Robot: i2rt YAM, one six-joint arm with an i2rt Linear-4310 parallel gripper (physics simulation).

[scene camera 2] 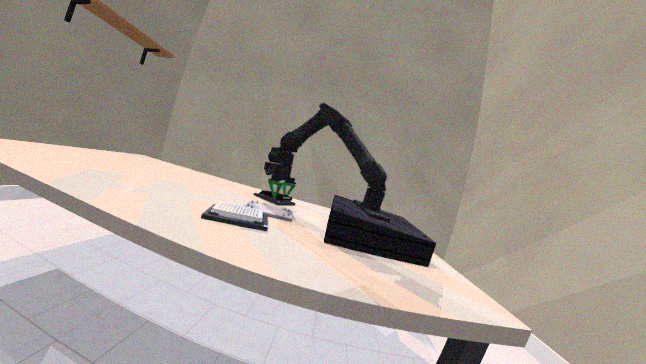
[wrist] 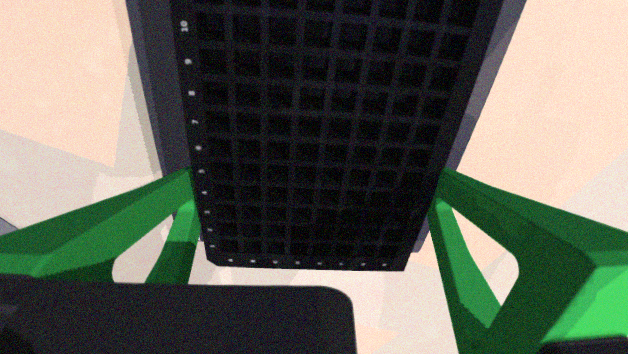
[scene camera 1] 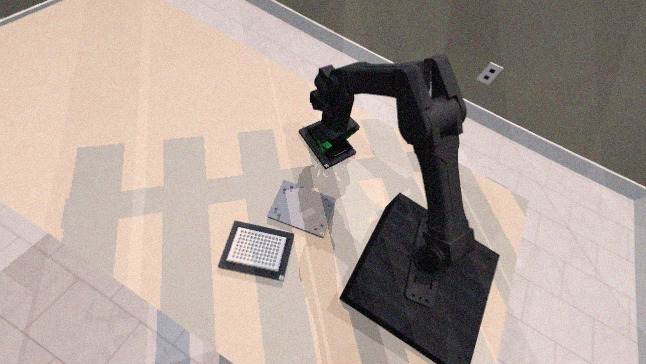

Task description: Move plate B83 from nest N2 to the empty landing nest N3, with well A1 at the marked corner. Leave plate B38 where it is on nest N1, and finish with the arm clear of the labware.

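Observation:
The black plate B83 (scene camera 1: 344, 149) (wrist: 320, 100) is between the green fingers of my gripper (scene camera 2: 281, 196) (wrist: 314, 177), which is shut on its long sides. The dark landing nest N3 (scene camera 1: 312, 149) (scene camera 2: 261, 194) (wrist: 162, 75) is directly under it, its edges showing along both sides in the wrist view. I cannot tell whether the plate is fully seated. Its cut corner, by A and 1, is at lower left there. N3's white corner mark (scene camera 1: 326, 165) faces front. The white plate B38 (scene camera 1: 256, 249) (scene camera 2: 236, 211) sits on dark nest N1 (scene camera 1: 250, 272) (scene camera 2: 235, 223).
The grey nest N2 (scene camera 1: 301, 210) (scene camera 2: 275, 211) is empty and lies between N1 and N3. The arm's black base block (scene camera 1: 375, 280) (scene camera 2: 377, 240) stands to the right of the nests. A wooden shelf (scene camera 2: 120, 25) is on the wall, well above the table.

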